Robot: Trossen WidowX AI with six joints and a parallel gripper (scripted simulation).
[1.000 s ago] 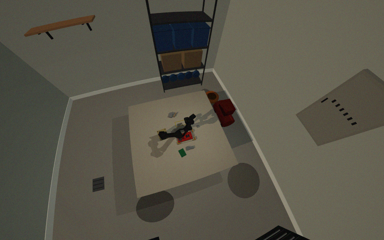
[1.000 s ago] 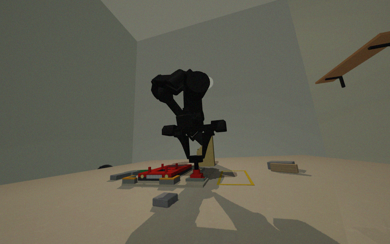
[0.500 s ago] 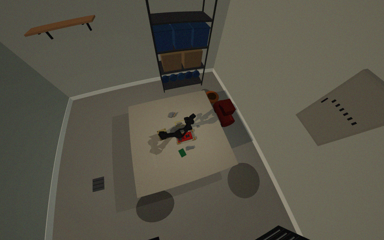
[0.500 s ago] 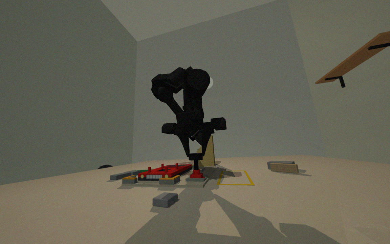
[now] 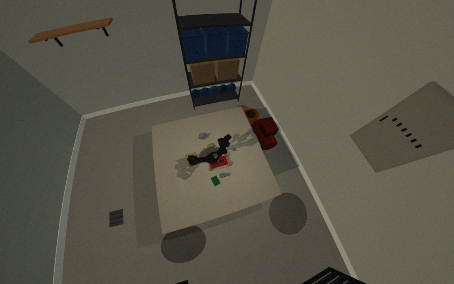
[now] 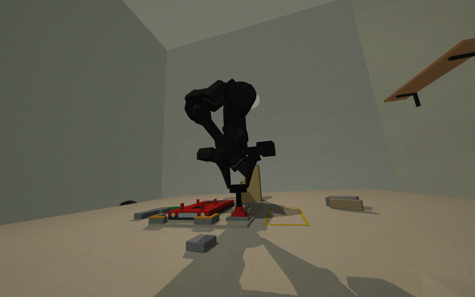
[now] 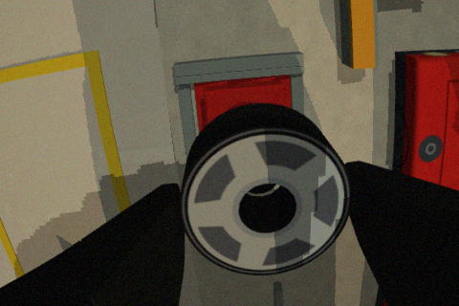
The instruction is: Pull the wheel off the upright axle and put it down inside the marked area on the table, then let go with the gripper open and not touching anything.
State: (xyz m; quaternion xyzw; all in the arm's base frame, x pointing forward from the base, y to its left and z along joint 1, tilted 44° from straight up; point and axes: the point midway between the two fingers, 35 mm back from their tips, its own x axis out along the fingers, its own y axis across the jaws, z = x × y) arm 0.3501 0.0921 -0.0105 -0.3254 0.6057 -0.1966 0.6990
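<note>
The grey base plate lies 100 mm to the right of my gripper tip, 60 mm below it and 50 mm behind it. From my gripper tip the other things lie so: black wheel: right at my gripper tip; then green card: 330 mm to the right, 130 mm behind, 70 mm below.
</note>
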